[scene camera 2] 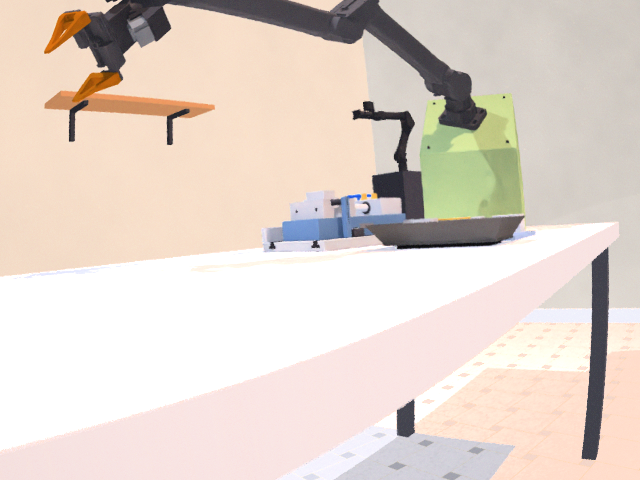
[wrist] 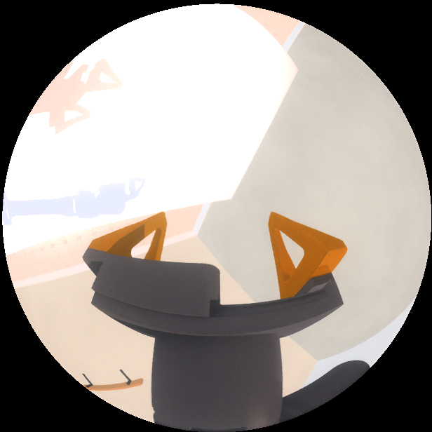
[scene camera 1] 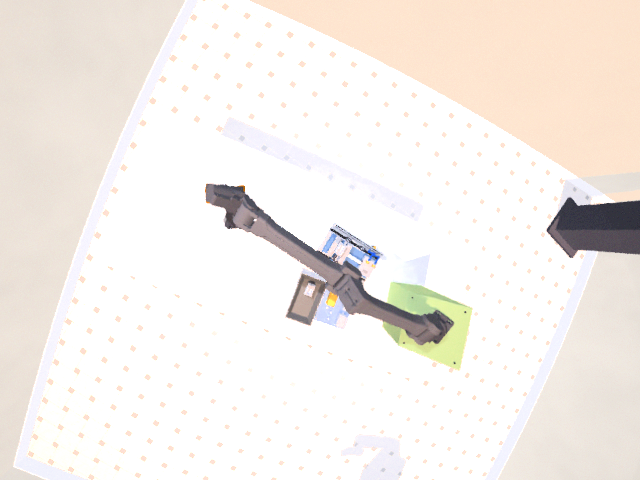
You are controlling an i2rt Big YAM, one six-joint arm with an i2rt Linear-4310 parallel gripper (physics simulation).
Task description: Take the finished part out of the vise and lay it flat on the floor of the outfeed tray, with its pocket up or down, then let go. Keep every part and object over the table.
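Places are measured from the arm's base along level axes (x right, y ahead, z up), in millimetres.
Where they show: gripper, fingertip midpoint: [scene camera 2: 60, 77]; arm's base, origin of the base link: [scene camera 2: 463, 118] [scene camera 1: 437, 326].
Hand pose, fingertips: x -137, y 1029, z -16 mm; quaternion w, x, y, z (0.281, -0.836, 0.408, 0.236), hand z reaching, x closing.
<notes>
Each offset is from my fingertips to the top centre of the thing.
My gripper [scene camera 1: 225, 189] [scene camera 2: 61, 76] [wrist: 217, 217] is open and empty, high above the table and well left of the vise in both scene views. The vise {dx +146, dy -605, dz -197 mm} [scene camera 1: 356, 254] [scene camera 2: 312, 229] is blue and pale on a white base; the arm crosses over part of it in scene camera 1. Which of its pale blocks is the finished part I cannot tell. A dark brown tray [scene camera 1: 303, 305] [scene camera 2: 444, 233] stands close to the vise, and a small pale block {dx -120, dy -564, dz -249 mm} [scene camera 1: 310, 288] lies in it. Vise and tray do not show in the wrist view.
A light-blue plate {dx -117, dy -738, dz -288 mm} [scene camera 1: 324, 316] with a yellow piece {dx -88, dy -684, dz -252 mm} [scene camera 1: 331, 299] lies beside the tray. The arm stands on a green pedestal [scene camera 1: 445, 351] [scene camera 2: 470, 180]. A dark block [scene camera 2: 413, 193] bears a small black arm [scene camera 2: 404, 134] behind the vise. An orange shelf [scene camera 2: 134, 105] [wrist: 112, 387] hangs on the wall.
</notes>
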